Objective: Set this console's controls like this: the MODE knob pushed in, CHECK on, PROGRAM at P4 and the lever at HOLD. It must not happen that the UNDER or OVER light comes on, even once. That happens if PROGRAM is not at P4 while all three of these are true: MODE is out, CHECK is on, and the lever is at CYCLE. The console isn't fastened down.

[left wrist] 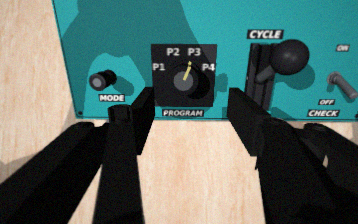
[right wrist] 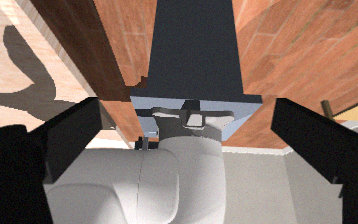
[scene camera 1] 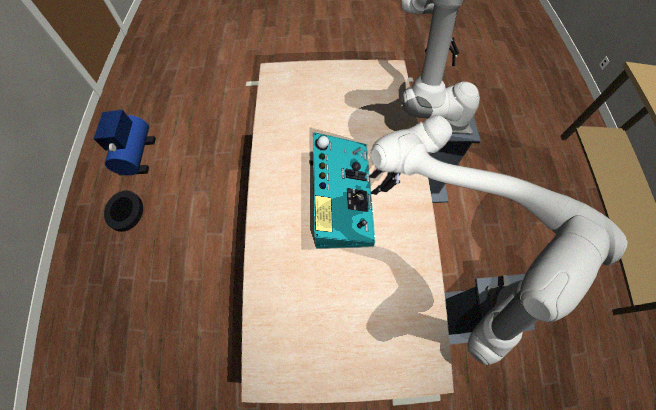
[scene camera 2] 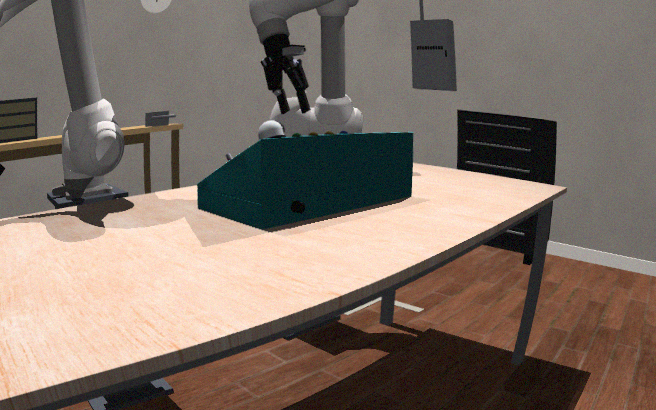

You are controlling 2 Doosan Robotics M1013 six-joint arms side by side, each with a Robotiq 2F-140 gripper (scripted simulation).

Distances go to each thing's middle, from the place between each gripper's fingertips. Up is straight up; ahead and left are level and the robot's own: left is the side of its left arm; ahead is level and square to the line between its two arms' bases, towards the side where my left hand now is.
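You'd find the lever (left wrist: 289, 57) 5 cm ahead of my left hand (scene camera 2: 296, 111), 12 cm to the right of it and 12 cm below it.
My right hand is 65 cm to the right of the lever, 60 cm short of it and 1 cm below it.
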